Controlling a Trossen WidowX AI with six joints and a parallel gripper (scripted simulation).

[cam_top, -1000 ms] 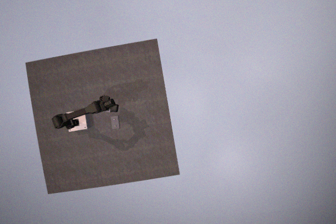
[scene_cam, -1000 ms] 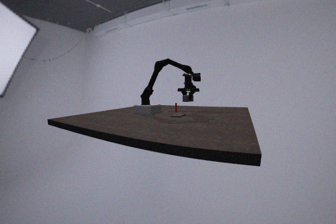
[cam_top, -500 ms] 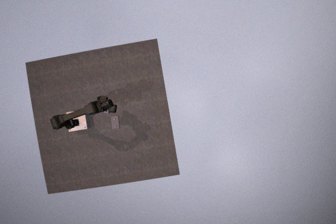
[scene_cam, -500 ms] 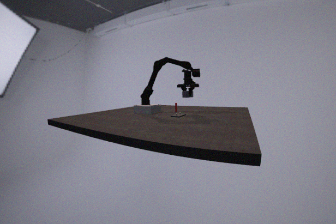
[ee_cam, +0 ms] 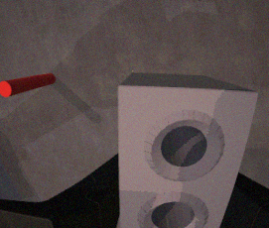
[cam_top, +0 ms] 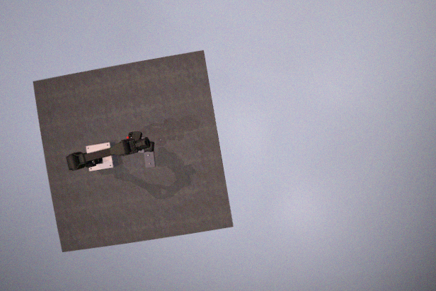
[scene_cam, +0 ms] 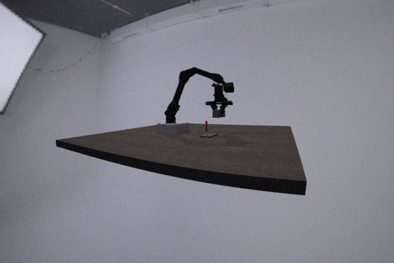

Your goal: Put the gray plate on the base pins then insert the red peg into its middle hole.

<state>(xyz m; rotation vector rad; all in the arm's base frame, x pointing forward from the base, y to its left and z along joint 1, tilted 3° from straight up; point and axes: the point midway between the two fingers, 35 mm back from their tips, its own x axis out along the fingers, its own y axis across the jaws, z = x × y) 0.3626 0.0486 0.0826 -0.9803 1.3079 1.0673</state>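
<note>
The red peg is 12 cm behind my gripper tip, 6 cm to the left of it and 8 cm below it. Round my gripper tip: gray plate: 3 cm above.
</note>
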